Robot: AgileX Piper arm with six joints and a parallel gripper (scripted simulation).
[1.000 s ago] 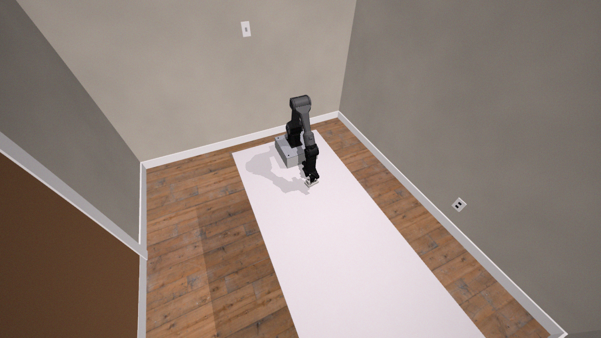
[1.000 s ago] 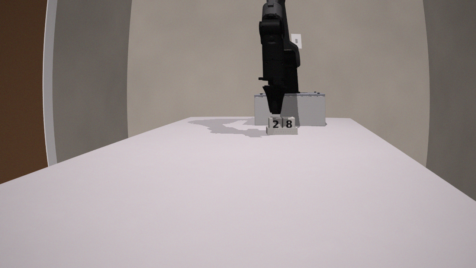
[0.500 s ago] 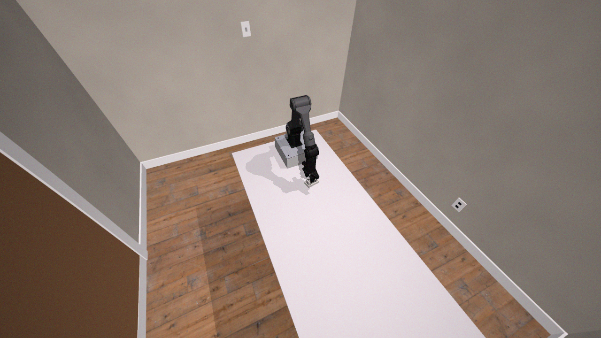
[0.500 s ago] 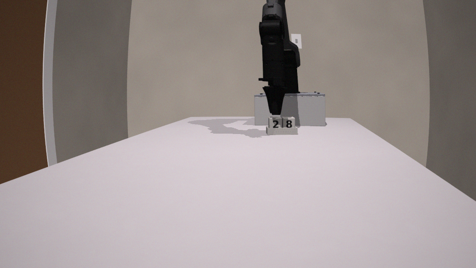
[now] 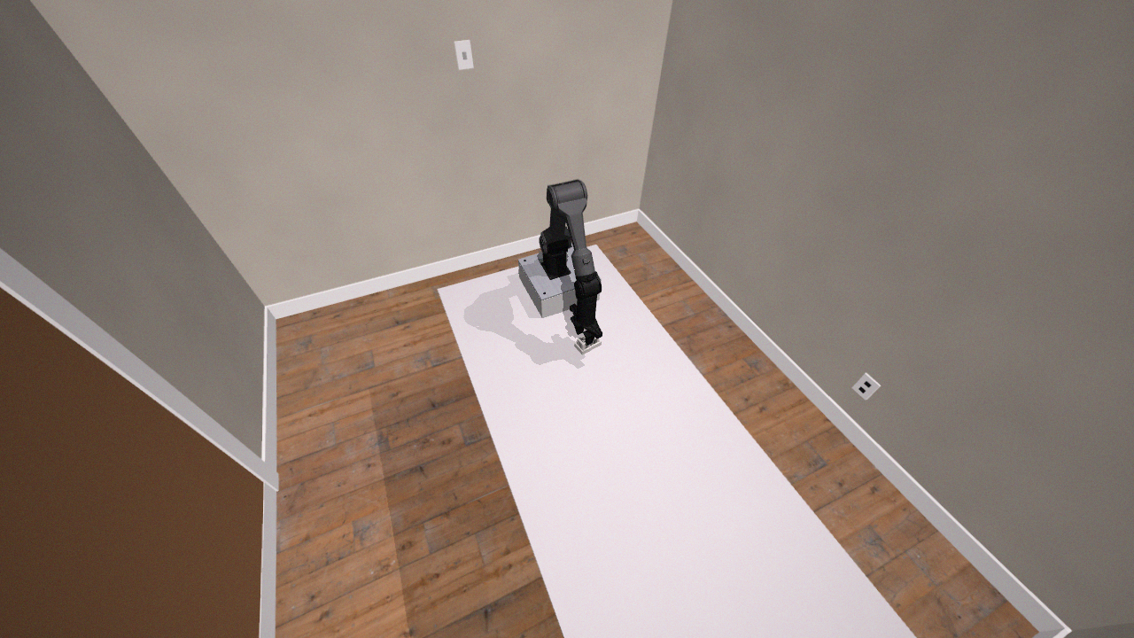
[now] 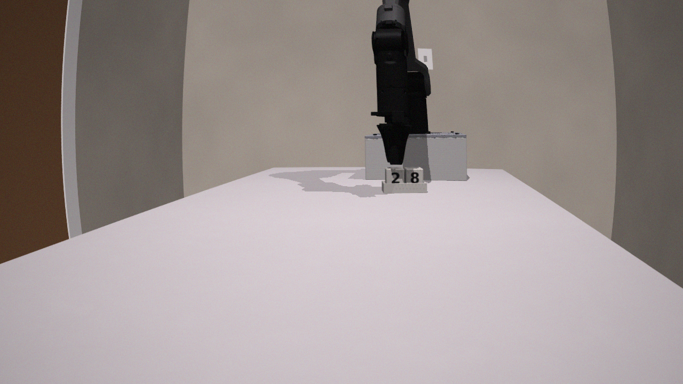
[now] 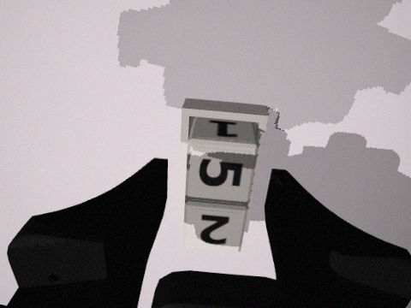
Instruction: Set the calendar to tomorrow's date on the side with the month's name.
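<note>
Now: hand 50 mm above the grey calendar tray, 20 mm to the right of it and 10 mm past it.
</note>
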